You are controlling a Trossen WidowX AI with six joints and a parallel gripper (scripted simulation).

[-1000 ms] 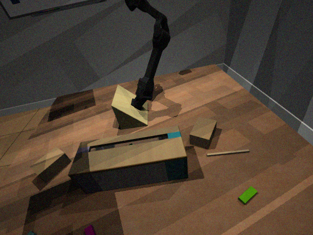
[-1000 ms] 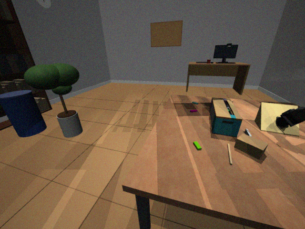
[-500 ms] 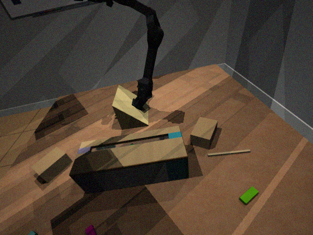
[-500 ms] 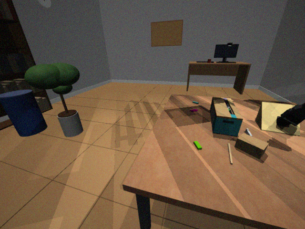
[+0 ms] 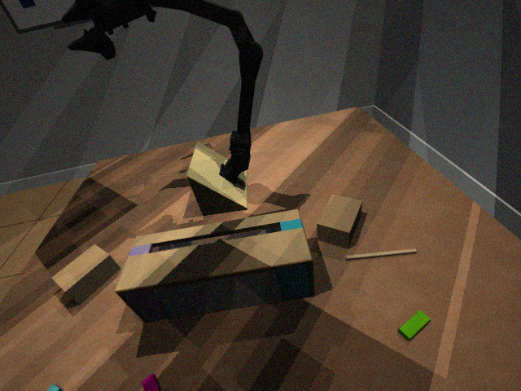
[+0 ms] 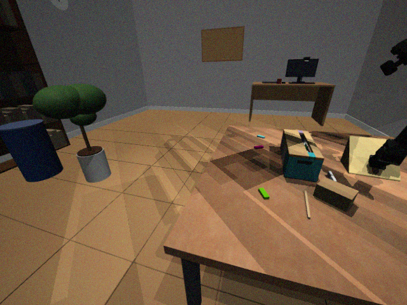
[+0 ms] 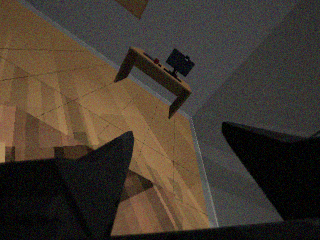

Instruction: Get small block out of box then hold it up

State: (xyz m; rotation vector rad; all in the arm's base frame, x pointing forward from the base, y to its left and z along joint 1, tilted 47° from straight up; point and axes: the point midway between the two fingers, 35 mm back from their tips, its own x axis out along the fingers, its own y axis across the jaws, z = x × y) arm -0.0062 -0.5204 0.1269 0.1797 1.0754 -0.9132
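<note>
Right now the long box is 340 mm ahead of my gripper tip, 320 mm to the left of it and 460 mm below it. Also, from my gripper tip: small green block 360 mm ahead, 320 mm to the left, 430 mm below; then thin stick 350 mm ahead, 680 mm to the left, 520 mm below.
</note>
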